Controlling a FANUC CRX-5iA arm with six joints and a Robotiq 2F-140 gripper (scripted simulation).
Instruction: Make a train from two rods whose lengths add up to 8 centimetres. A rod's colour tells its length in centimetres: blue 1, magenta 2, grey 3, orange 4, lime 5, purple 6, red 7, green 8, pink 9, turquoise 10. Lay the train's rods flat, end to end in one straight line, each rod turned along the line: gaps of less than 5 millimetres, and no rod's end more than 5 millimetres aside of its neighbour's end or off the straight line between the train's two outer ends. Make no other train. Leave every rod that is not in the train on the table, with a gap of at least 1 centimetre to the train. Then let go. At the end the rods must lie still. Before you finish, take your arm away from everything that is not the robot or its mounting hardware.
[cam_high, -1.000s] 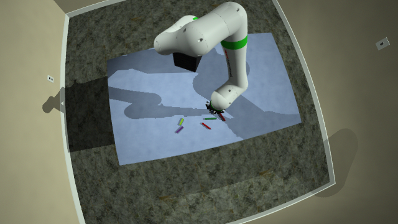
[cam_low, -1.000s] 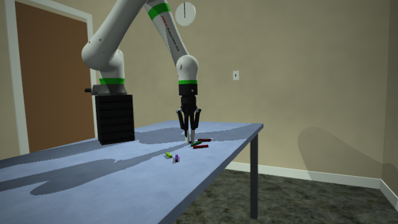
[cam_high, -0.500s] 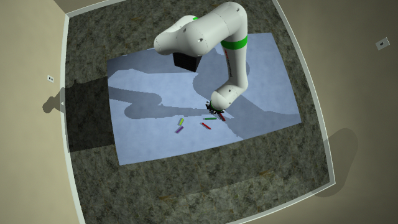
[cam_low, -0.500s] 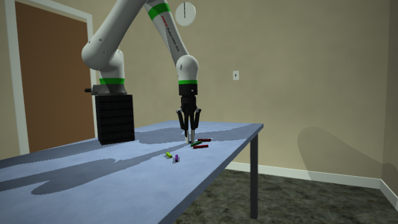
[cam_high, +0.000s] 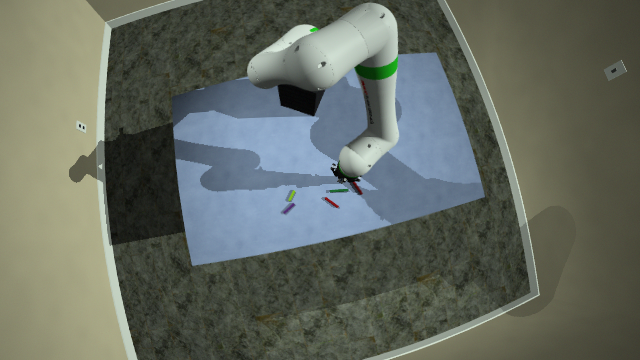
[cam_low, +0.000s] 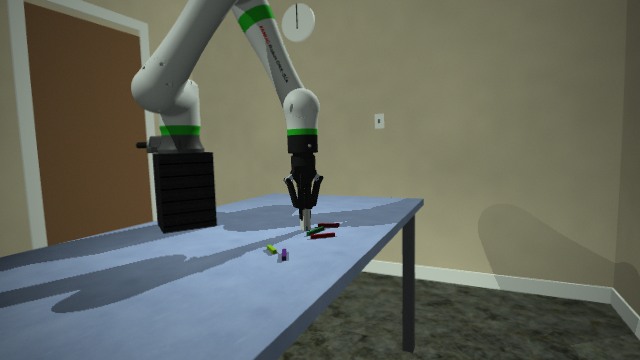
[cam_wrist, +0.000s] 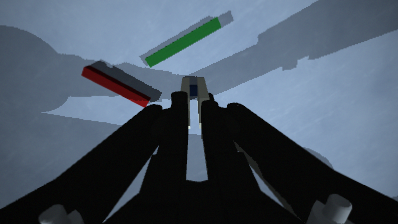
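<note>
The blue rod lies 3 cm below my hand. Also, from my hand: red rod: 6 cm ahead, 6 cm to the left, 3 cm below; then green rod: 4 cm ahead, 2 cm to the right, 3 cm below; then lime rod: 1 cm ahead, 23 cm to the right, 3 cm below.
</note>
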